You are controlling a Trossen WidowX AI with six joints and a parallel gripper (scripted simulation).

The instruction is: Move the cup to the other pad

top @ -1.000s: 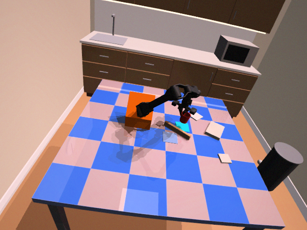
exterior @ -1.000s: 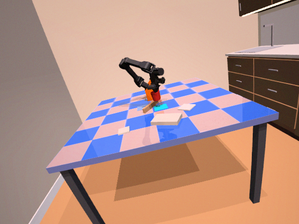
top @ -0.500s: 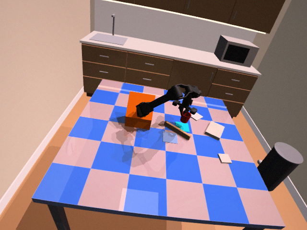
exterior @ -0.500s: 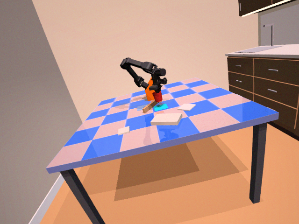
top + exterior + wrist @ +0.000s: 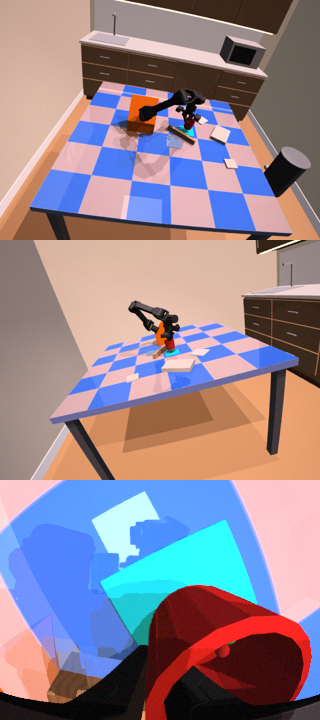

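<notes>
My gripper tip is 40 mm to the left of the red marble, 30 mm short of it and 20 mm above it. From my gripper tip the other things lie so: red cup: 20 mm to the right, 20 mm ahead; green marble: 40 mm ahead, 30 mm to the right, 20 mm below; cyan pad: 80 mm below, 20 mm to the right, 20 mm ahead.
</notes>
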